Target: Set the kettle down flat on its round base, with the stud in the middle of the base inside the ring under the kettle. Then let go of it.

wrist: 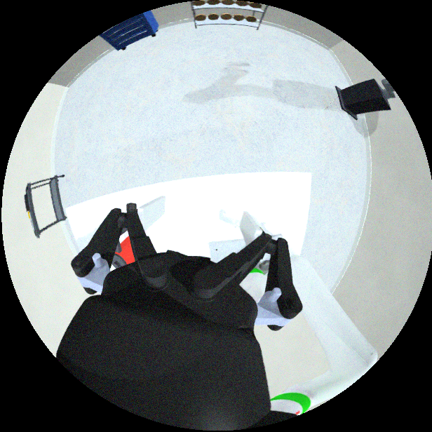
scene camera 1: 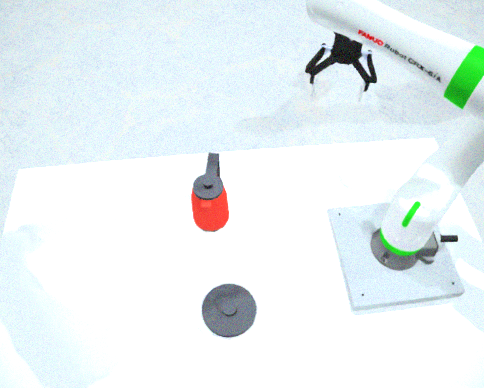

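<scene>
The red kettle (scene camera 1: 210, 215) stands upright on the white table, with its dark lid up and its dark handle toward the table's back edge; part of the kettle (wrist: 128, 251) shows behind a finger in the wrist view. The dark round base (scene camera 1: 242, 322) lies flat nearer the front of the table, apart from the kettle, with a round stud (scene camera 1: 229, 307) in its middle. The ring under the kettle is hidden. My gripper (scene camera 1: 337, 95) (wrist: 202, 211) is open and empty, high up, to the right of the kettle and beyond it in the scene view.
The robot's mounting plate (scene camera 1: 352, 270) (wrist: 216, 254) is on the right of the table (scene camera 1: 125, 240) (wrist: 190, 192). My arm (scene camera 1: 410, 45) reaches up from it. In the wrist view, a blue cabinet (wrist: 131, 34), a black stand (wrist: 365, 97) and a dark-framed trolley (wrist: 58, 198) stand far off.
</scene>
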